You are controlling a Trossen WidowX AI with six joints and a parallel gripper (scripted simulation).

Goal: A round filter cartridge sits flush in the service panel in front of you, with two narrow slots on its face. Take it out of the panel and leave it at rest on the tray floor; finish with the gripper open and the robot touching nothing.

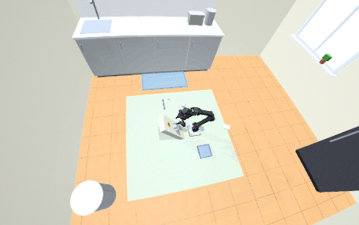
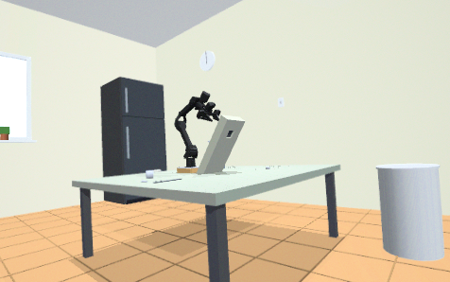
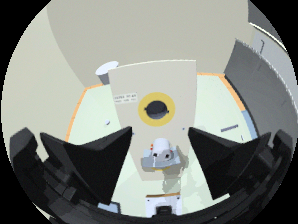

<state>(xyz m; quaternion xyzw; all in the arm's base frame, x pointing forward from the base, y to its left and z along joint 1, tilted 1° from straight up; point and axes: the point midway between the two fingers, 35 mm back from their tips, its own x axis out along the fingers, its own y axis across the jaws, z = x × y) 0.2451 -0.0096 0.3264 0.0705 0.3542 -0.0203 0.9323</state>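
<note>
My gripper tip is 13 cm above the round filter cartridge and 1 cm past it. The rest, counted from my gripper tip: grey-blue tray: 33 cm below, 33 cm behind, 29 cm to the left; then white block: 73 cm behind, 33 cm below, 2 cm to the left.
</note>
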